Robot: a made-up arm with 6 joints. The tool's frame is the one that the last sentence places. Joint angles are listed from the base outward.
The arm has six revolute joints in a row. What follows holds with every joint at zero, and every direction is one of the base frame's. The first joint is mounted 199 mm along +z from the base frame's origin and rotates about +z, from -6.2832 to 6.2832 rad. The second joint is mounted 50 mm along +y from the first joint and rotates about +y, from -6.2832 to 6.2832 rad. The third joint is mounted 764 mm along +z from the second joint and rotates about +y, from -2.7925 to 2.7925 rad. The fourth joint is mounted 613 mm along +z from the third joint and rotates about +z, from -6.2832 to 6.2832 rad. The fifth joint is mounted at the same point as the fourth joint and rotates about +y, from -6.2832 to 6.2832 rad. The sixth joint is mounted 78 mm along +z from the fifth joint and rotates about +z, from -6.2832 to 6.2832 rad. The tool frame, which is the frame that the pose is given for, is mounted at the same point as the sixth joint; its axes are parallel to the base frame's.
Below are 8 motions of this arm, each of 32 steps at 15 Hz.
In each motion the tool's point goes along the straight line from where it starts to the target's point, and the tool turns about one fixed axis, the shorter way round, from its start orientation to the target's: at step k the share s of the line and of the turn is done. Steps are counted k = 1, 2, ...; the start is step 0. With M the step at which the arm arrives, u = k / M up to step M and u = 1 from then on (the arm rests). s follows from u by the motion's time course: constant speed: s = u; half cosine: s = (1 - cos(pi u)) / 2; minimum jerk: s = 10 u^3 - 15 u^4 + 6 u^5.
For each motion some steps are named. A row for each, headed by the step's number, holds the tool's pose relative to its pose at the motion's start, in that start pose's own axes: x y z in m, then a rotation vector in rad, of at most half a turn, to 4 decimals.
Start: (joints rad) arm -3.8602 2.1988 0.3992 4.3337 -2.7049 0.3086
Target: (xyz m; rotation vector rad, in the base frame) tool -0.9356 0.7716 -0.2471 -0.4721 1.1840 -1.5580
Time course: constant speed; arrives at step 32
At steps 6, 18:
6: -0.0827 -0.0658 0.0217 -0.1243 -0.0528 -0.0663
18: -0.2481 -0.1973 0.0651 -0.3728 -0.1585 -0.1989

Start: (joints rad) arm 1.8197 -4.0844 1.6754 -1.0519 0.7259 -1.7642
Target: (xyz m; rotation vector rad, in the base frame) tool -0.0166 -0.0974 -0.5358 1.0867 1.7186 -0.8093
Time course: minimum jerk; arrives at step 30
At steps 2, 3, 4, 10, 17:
2: -0.0008 0.0001 0.0002 0.0013 -0.0004 -0.0015
3: -0.0025 0.0002 0.0008 0.0041 -0.0011 -0.0049
4: -0.0057 0.0005 0.0018 0.0092 -0.0025 -0.0110
10: -0.0623 0.0054 0.0195 0.1004 -0.0277 -0.1202
17: -0.1851 0.0159 0.0581 0.2983 -0.0823 -0.3571

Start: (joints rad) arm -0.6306 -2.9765 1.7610 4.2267 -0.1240 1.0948
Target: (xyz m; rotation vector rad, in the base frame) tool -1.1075 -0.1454 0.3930 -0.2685 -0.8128 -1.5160
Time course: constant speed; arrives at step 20
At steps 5, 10, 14, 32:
5: 0.2660 0.0070 0.0561 -0.1206 0.0242 0.0533
10: 0.5320 0.0140 0.1121 -0.2412 0.0484 0.1066
14: 0.7448 0.0195 0.1570 -0.3376 0.0677 0.1493
32: 1.0640 0.0279 0.2243 -0.4823 0.0968 0.2133

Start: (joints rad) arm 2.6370 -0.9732 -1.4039 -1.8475 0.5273 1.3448
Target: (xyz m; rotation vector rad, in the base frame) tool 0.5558 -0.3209 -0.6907 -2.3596 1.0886 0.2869
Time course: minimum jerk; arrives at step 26
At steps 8, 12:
8: -0.1428 -0.0455 0.0631 0.0181 -0.1409 0.2106
12: -0.3526 -0.1123 0.1559 0.0447 -0.3480 0.5201

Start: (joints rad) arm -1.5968 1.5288 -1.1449 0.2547 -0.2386 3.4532
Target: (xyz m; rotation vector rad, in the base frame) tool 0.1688 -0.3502 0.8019 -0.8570 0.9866 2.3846
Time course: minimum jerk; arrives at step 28
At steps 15, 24, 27, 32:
15: 0.2708 -0.2511 -0.1029 0.2678 0.5660 0.3214
24: 0.4667 -0.4327 -0.1773 0.4615 0.9755 0.5539
27: 0.4776 -0.4428 -0.1814 0.4723 0.9983 0.5669
32: 0.4778 -0.4430 -0.1815 0.4725 0.9987 0.5671

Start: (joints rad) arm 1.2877 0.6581 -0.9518 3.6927 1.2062 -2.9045
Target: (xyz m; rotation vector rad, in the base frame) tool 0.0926 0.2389 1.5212 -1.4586 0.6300 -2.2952
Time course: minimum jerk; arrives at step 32
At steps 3, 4, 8, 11, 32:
3: 0.0007 -0.0006 0.0000 0.0078 -0.0024 0.0034
4: 0.0015 -0.0014 0.0000 0.0176 -0.0053 0.0078
8: 0.0100 -0.0092 0.0002 0.1136 -0.0342 0.0500
11: 0.0217 -0.0201 0.0004 0.2475 -0.0746 0.1090
32: 0.0963 -0.0891 0.0017 1.0974 -0.3306 0.4831

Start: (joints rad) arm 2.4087 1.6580 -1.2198 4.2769 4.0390 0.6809
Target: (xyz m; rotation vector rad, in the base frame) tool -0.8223 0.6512 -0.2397 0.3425 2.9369 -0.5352
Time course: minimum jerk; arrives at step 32
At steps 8, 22, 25, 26, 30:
8: -0.0184 0.0643 0.0608 -0.0416 -0.0543 -0.0099
22: -0.1456 0.5095 0.4819 -0.3297 -0.4299 -0.0781
25: -0.1646 0.5757 0.5446 -0.3726 -0.4859 -0.0883
26: -0.1689 0.5910 0.5590 -0.3825 -0.4987 -0.0906
30: -0.1772 0.6199 0.5864 -0.4012 -0.5231 -0.0951

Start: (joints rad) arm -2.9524 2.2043 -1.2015 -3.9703 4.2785 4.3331
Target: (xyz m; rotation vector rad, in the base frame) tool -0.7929 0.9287 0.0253 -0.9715 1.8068 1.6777
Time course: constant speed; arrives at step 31
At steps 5, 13, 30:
5: -0.1300 -0.0784 0.1155 -0.0351 -0.1116 0.1107
13: -0.3380 -0.2039 0.3003 -0.0912 -0.2902 0.2877
30: -0.7799 -0.4706 0.6931 -0.2104 -0.6697 0.6639

